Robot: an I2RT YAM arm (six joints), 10 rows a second.
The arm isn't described. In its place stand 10 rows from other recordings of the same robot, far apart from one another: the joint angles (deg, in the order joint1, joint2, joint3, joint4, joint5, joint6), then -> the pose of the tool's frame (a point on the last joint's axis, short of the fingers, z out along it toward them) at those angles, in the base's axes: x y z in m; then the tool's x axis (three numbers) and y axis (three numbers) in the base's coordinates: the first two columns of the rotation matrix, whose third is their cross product.
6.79, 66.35, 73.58, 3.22, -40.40, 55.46 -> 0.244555 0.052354 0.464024 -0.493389 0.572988 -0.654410 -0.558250 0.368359 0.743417
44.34, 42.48, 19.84, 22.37, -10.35, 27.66 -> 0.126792 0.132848 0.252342 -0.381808 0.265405 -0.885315 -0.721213 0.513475 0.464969
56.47, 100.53, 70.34, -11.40, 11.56, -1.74 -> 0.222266 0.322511 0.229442 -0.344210 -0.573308 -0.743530 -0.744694 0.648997 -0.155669
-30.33, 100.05, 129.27, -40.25, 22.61, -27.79 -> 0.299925 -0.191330 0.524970 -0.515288 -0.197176 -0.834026 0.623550 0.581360 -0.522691
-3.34, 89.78, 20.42, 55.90, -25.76, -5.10 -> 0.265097 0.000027 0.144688 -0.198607 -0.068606 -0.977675 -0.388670 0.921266 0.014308
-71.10, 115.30, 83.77, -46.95, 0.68, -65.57 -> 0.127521 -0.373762 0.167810 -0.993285 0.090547 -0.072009 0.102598 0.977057 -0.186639
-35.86, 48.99, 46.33, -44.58, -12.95, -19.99 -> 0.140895 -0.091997 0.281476 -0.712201 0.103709 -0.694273 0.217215 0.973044 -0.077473
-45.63, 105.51, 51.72, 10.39, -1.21, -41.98 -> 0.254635 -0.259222 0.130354 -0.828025 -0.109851 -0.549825 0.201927 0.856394 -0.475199
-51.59, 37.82, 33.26, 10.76, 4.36, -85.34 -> 0.103066 -0.134346 0.327539 -0.820084 -0.565288 -0.088951 0.134168 -0.038830 -0.990198
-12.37, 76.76, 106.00, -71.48, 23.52, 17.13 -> 0.214741 -0.061640 0.470825 -0.484647 0.382780 -0.786510 0.656902 0.753002 -0.038310
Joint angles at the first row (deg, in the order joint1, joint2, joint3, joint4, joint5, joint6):
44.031 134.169 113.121 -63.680 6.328 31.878
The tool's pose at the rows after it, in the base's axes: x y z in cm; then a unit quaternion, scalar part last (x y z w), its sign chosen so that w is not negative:
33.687 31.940 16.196 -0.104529 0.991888 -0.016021 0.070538
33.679 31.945 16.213 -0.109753 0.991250 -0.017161 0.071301
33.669 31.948 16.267 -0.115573 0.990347 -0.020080 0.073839
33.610 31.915 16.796 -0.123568 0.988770 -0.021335 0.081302
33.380 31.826 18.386 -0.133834 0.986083 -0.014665 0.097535
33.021 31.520 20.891 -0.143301 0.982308 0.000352 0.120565
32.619 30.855 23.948 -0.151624 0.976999 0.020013 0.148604
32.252 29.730 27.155 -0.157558 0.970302 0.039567 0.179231
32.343 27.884 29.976 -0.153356 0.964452 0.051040 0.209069
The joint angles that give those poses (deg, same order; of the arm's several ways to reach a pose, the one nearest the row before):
43.966 134.169 113.122 -63.681 6.415 31.639
43.987 134.146 113.118 -63.678 6.546 31.048
44.030 134.081 113.120 -63.680 6.961 30.391
44.097 133.404 113.120 -63.701 7.552 29.452
44.249 131.350 113.122 -63.725 7.989 28.228
44.294 128.092 113.143 -63.746 8.054 26.896
44.031 124.113 113.250 -63.745 7.879 25.321
43.288 119.853 113.361 -63.723 7.639 23.508
41.408 115.982 113.424 -63.745 7.726 21.715

